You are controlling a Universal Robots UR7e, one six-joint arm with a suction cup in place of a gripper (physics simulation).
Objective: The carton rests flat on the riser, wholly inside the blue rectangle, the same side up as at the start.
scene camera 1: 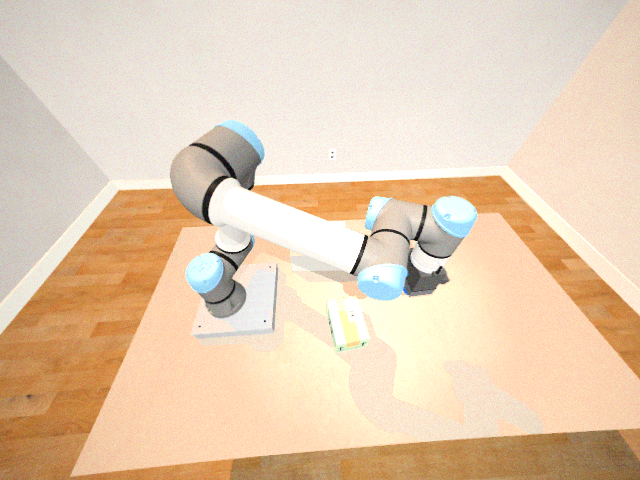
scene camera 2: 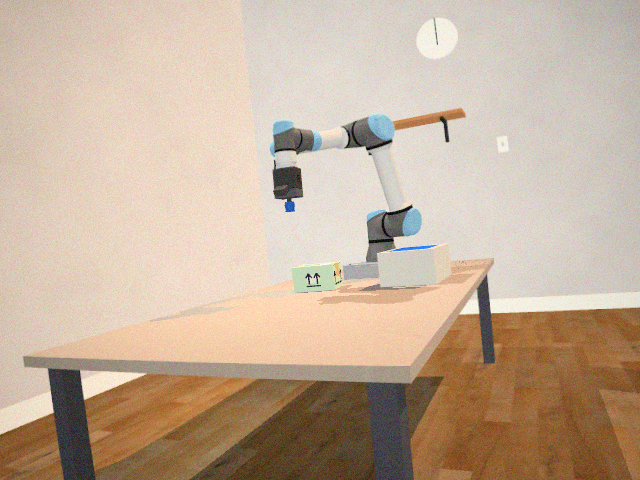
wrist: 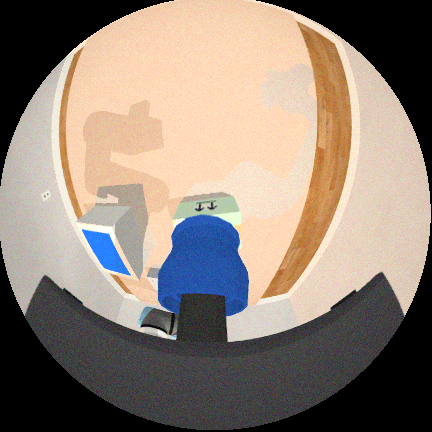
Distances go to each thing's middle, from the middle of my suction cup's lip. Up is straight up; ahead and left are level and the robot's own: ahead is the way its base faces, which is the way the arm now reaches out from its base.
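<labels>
I see the carton (scene camera 1: 348,329), and it is 26 cm below my suction cup, 1 cm to the left of it and 16 cm behind it. There is also the riser (scene camera 2: 420,265), which, measured from my suction cup, sits 25 cm below, 22 cm behind and 38 cm to the left.
</labels>
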